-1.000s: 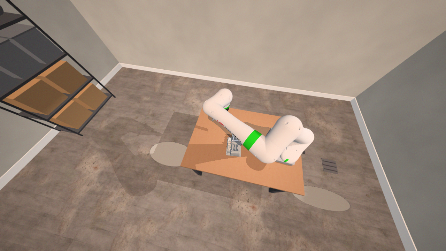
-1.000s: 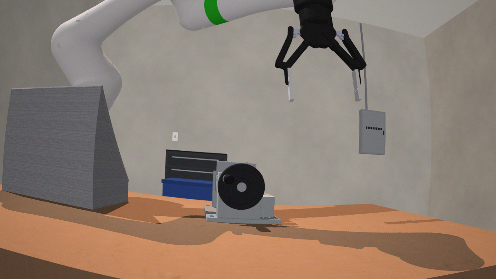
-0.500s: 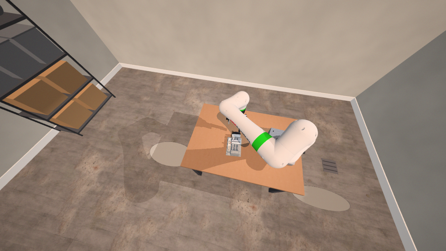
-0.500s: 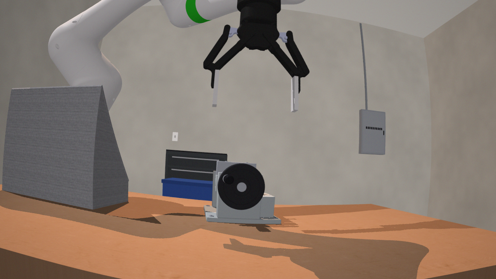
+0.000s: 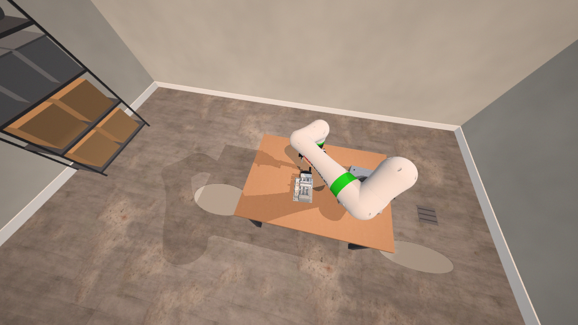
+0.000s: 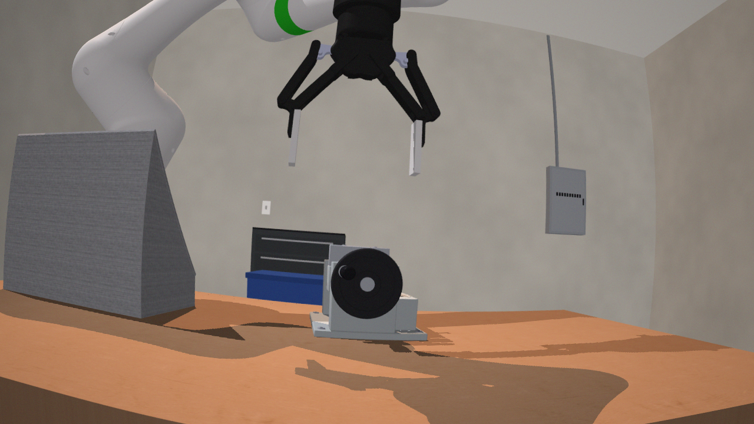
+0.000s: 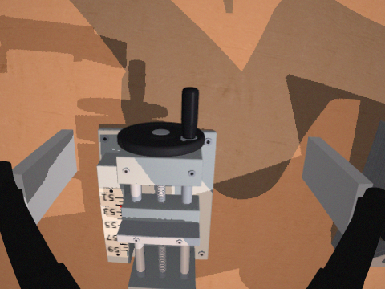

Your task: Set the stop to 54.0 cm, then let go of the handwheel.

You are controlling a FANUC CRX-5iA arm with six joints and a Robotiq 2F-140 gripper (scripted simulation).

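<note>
Now: the black crank knob 13 cm below my hand. The rest, counted from my hand: sliding stop block: 13 cm to the left, 13 cm below; black handwheel: 13 cm below, 2 cm to the left.
</note>
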